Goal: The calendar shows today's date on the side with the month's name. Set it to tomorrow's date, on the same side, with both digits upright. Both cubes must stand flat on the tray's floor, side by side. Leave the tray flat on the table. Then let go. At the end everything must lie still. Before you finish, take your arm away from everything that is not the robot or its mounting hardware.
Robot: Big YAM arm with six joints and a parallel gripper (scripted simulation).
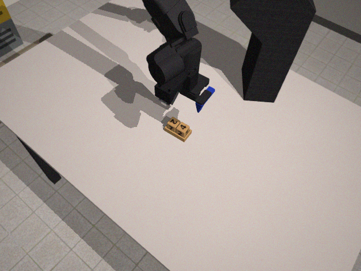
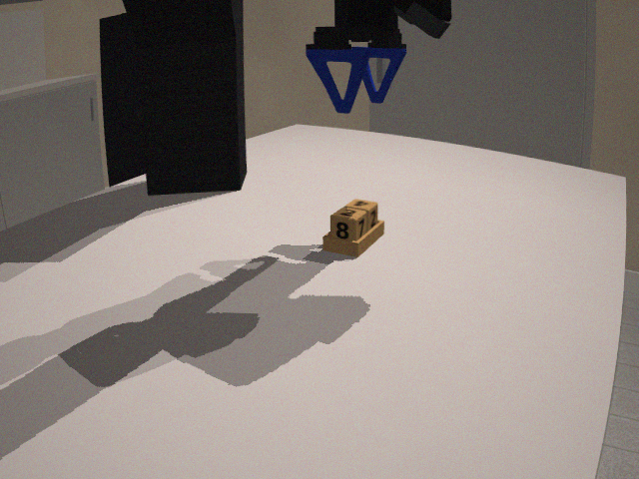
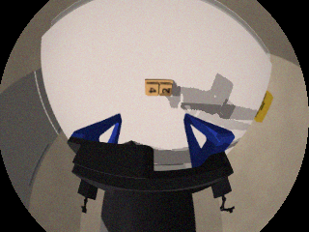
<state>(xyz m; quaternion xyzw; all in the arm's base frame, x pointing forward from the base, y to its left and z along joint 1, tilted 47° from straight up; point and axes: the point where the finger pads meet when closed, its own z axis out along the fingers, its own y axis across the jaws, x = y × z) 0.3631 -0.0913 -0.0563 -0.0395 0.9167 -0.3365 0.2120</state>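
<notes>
The wooden digit cube is 30 mm to the right of my hand and 140 mm below it. The rest, counted from my hand: wooden tray (20 mm to the right, 160 mm below).
</notes>
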